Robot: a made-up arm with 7 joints. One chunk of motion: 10 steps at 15 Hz.
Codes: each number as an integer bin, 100 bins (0 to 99) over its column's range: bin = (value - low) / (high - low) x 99, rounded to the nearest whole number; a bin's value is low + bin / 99 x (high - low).
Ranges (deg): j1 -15..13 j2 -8..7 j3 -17..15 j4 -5..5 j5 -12..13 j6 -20..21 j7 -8..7
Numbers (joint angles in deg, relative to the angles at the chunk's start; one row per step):
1: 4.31 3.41 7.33 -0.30 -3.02 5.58 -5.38
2: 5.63 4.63 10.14 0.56 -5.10 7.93 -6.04
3: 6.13 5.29 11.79 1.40 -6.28 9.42 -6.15
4: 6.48 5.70 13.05 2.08 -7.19 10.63 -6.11
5: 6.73 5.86 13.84 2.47 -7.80 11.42 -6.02
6: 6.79 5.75 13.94 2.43 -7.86 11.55 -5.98
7: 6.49 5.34 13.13 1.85 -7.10 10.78 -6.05
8: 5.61 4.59 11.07 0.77 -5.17 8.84 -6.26
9: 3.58 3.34 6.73 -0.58 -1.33 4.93 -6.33
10: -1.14 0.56 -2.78 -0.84 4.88 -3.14 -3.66
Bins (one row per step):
1: 68 75 75 47 36 62 17
2: 73 83 84 55 27 67 13
3: 75 88 89 63 23 71 12
4: 76 90 93 70 19 74 12
5: 77 91 95 74 17 76 13
6: 77 91 96 74 16 76 13
7: 76 88 93 68 19 74 13
8: 73 83 87 57 27 70 11
9: 66 75 73 44 42 60 11
10: 49 56 44 41 67 41 29

